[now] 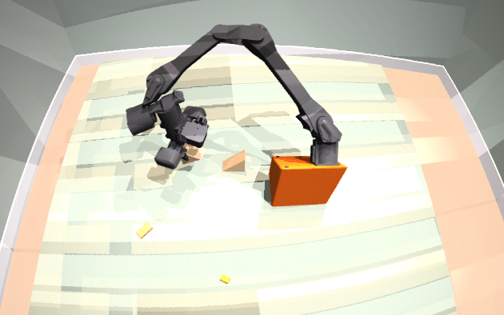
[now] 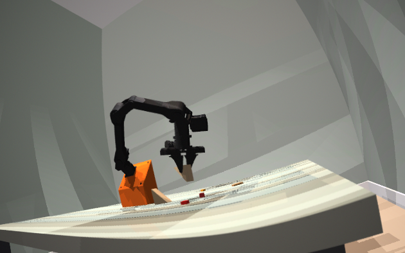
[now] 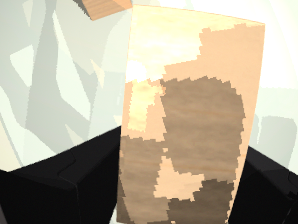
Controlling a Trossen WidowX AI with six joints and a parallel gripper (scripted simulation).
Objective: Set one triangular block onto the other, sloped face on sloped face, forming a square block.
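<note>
Now: gripper tip 10 cm above the small red cube, 7 cm short of it and 5 cm to the left of it. Round my gripper tip: tan triangular block: 1 cm ahead, 1 cm above; then small yellow piece: 33 cm to the left, 10 cm below, 9 cm behind; then small tan piece: 19 cm to the left, 14 cm ahead, 10 cm below.
</note>
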